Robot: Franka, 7 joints.
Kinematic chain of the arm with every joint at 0, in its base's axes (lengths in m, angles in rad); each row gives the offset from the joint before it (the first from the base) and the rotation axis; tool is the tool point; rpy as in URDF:
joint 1: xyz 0 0 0.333 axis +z
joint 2: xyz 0 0 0 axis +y
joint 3: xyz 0 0 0.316 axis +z
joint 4: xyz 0.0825 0 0 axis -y
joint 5: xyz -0.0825 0 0.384 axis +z
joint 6: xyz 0 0 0 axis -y
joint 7: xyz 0.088 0 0 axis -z
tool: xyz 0 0 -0.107 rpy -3.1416 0 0
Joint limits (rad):
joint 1: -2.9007..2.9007
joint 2: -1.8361..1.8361
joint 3: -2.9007..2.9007
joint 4: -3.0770..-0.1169
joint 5: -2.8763..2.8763
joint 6: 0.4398..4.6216
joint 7: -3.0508..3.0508
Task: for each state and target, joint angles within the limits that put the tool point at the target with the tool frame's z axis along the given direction. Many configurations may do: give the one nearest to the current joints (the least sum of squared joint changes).
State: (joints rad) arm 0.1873 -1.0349 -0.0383 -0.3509 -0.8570 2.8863 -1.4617
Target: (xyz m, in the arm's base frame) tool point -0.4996 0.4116 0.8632 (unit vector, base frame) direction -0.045 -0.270 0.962
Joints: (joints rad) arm -0.5245 -1.3579 0.3097 -0.7714 -0.7976 2.2936 -1.4617
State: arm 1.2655 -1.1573 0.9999 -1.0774 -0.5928 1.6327 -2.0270
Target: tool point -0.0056 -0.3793 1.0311 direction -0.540 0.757 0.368
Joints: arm 2.0262 -0.8232 0.6920 -0.5174 -0.4703 1.5918 -2.0270
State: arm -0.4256 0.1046 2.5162 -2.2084 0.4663 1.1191 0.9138
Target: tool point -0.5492 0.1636 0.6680 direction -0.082 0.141 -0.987
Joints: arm -0.0157 -0.0535 2.8774 -1.4232 -0.0992 1.5933 0.9138
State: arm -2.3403 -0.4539 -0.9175 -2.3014 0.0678 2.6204 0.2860
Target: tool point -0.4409 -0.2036 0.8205 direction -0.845 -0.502 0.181
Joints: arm -2.1103 -0.2728 -0.4831 -1.8746 0.0171 3.3867 0.2860
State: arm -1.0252 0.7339 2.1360 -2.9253 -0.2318 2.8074 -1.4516
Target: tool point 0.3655 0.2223 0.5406 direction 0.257 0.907 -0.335
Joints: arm -1.4477 0.9875 2.1376 -2.5980 -0.2488 3.0233 -1.4516
